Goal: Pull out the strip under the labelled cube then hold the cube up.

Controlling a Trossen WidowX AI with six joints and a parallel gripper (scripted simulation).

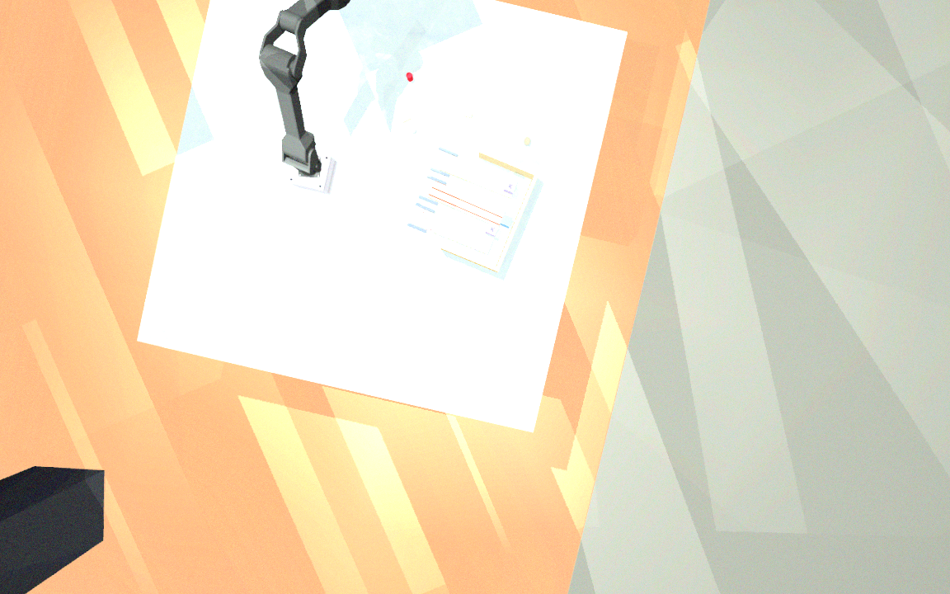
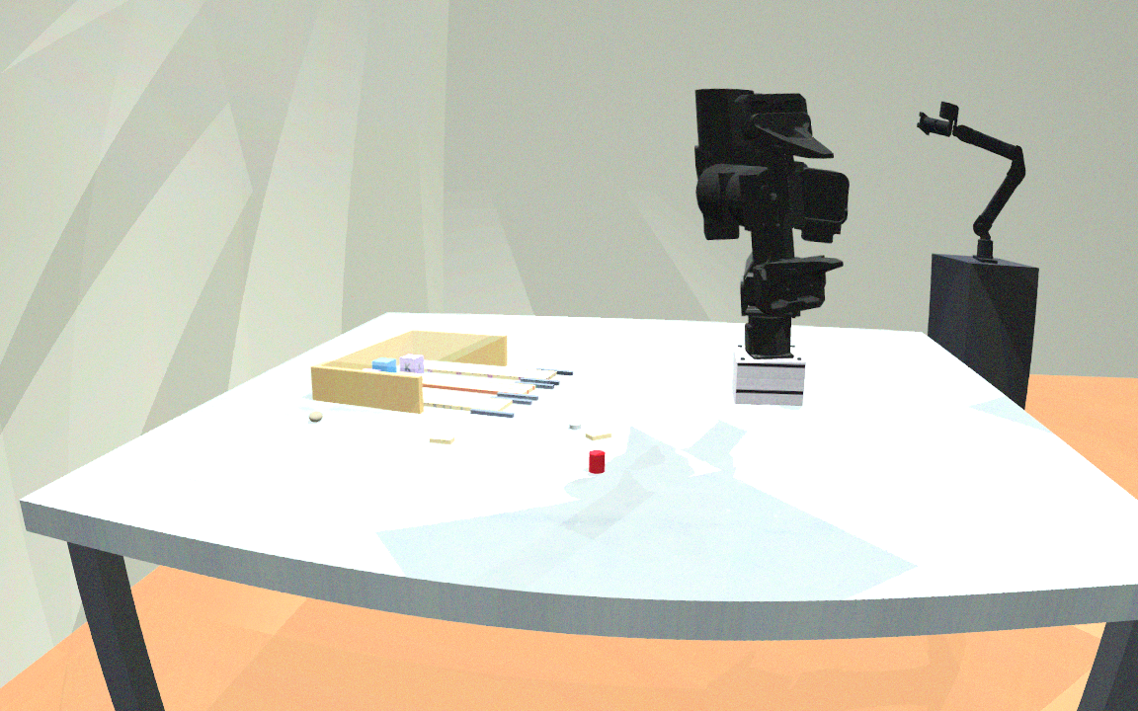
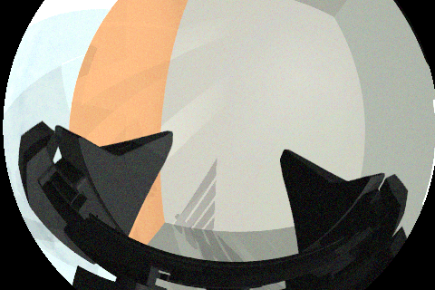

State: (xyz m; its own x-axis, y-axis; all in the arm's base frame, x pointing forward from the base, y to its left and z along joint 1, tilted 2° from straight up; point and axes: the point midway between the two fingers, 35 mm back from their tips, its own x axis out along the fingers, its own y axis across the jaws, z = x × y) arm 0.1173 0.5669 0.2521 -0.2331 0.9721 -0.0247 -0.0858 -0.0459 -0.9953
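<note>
The grey disc lies 46 cm to the right of my gripper tip, 30 cm below it and 18 cm ahead of it. From my gripper tip the other things lie so: cream dotted strip 59 cm to the right, 39 cm ahead, 30 cm below; then red cylinder 30 cm to the right, 30 cm below, 16 cm ahead.
</note>
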